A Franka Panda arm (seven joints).
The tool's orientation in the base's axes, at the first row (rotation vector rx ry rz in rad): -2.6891, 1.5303, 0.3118
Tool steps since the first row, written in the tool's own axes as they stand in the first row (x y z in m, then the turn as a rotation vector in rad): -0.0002, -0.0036, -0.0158, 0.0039, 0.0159, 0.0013; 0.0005, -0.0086, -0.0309, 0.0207, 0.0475, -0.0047; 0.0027, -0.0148, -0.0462, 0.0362, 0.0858, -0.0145; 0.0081, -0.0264, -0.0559, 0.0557, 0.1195, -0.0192; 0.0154, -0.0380, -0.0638, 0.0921, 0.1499, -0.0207; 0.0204, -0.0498, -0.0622, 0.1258, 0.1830, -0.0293; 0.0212, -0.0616, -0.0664, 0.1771, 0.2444, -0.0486; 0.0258, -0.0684, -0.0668, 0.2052, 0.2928, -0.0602; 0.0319, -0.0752, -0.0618, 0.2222, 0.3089, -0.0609
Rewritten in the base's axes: 0.0055, 0.0000, 0.0153, -0.0119, -0.0113, -0.0009; 0.0125, 0.0001, 0.0296, -0.0296, -0.0426, 0.0041; 0.0213, -0.0005, 0.0437, -0.0530, -0.0767, 0.0135; 0.0354, -0.0003, 0.0513, -0.0714, -0.1112, 0.0168; 0.0501, -0.0015, 0.0569, -0.0791, -0.1579, 0.0135; 0.0625, 0.0005, 0.0535, -0.0893, -0.2046, 0.0179; 0.0736, 0.0054, 0.0566, -0.1133, -0.2822, 0.0315; 0.0817, 0.0049, 0.0557, -0.1389, -0.3324, 0.0410; 0.0898, 0.0039, 0.0491, -0.1441, -0.3552, 0.0396
